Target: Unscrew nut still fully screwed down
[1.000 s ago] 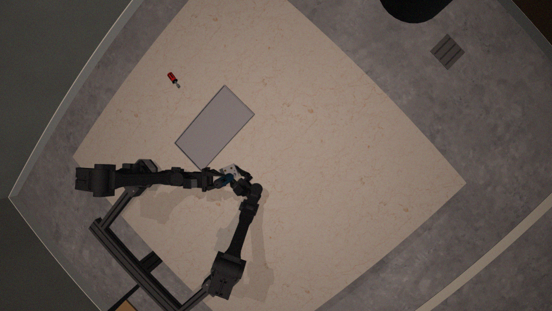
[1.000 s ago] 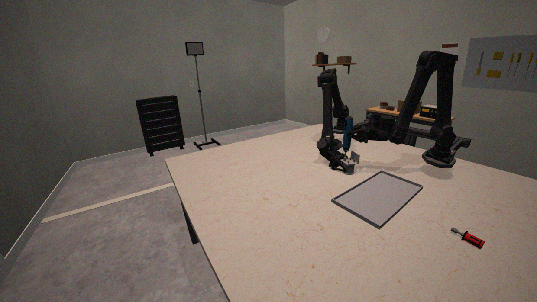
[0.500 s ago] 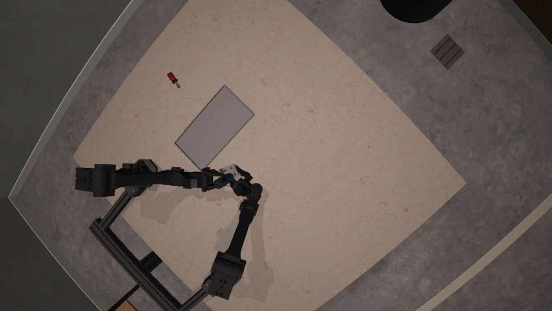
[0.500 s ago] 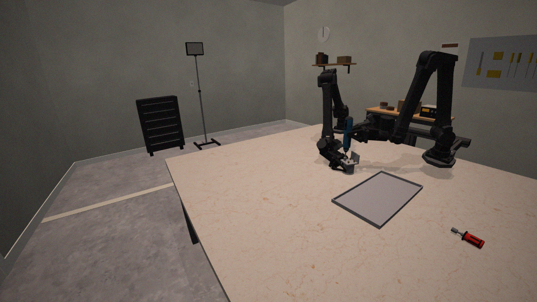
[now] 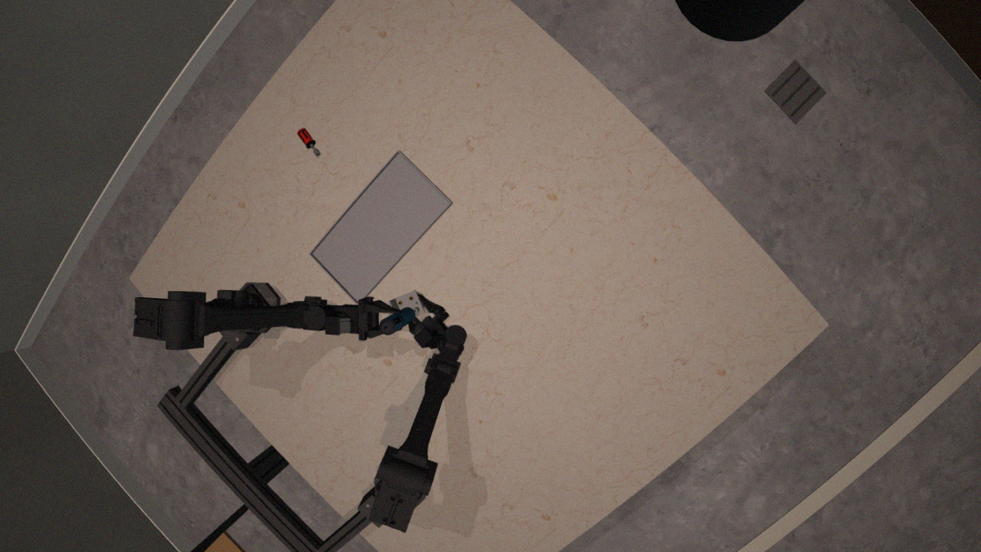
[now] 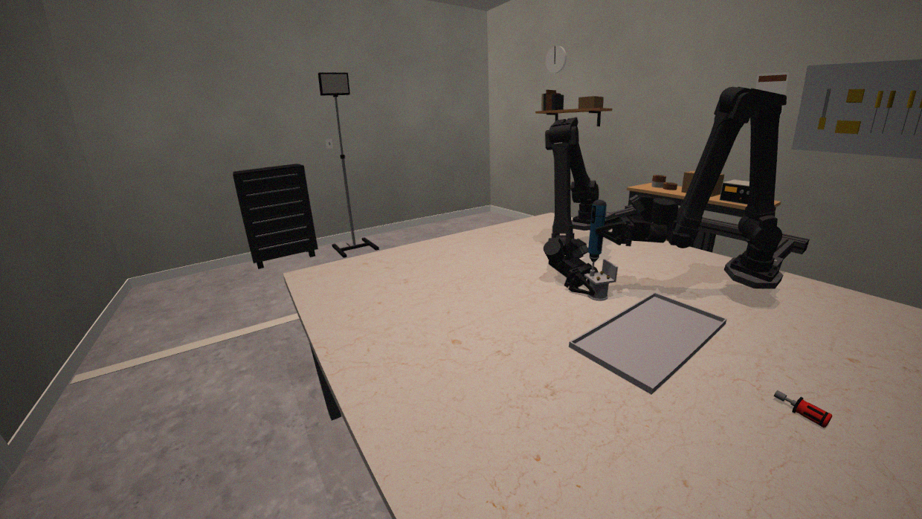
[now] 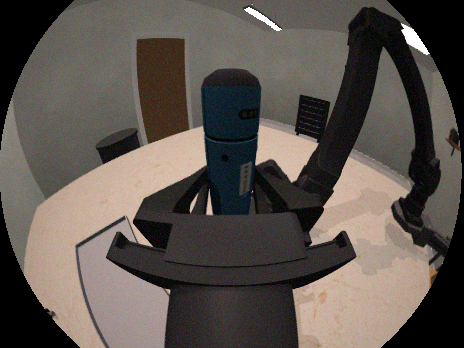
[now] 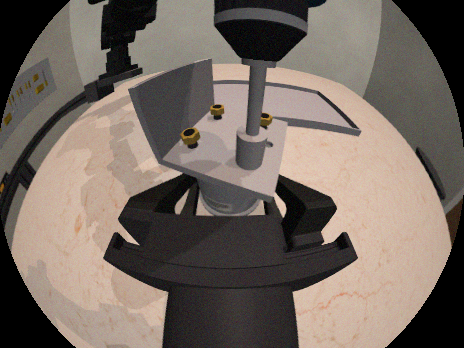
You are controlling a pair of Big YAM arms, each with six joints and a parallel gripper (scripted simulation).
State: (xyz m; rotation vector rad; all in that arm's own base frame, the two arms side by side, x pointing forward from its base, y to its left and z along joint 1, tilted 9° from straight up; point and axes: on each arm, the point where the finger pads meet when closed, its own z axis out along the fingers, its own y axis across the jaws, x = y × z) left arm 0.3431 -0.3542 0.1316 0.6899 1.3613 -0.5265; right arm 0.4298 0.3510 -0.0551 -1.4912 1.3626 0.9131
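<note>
Right now my right hand is 10 mm below the joint module. Round my right hand: flat grey tray: 240 mm to the left, 50 mm ahead, 20 mm below; red-handled screwdriver: 580 mm to the left, 50 mm ahead, 10 mm below; grey bracket: 50 mm above.
</note>
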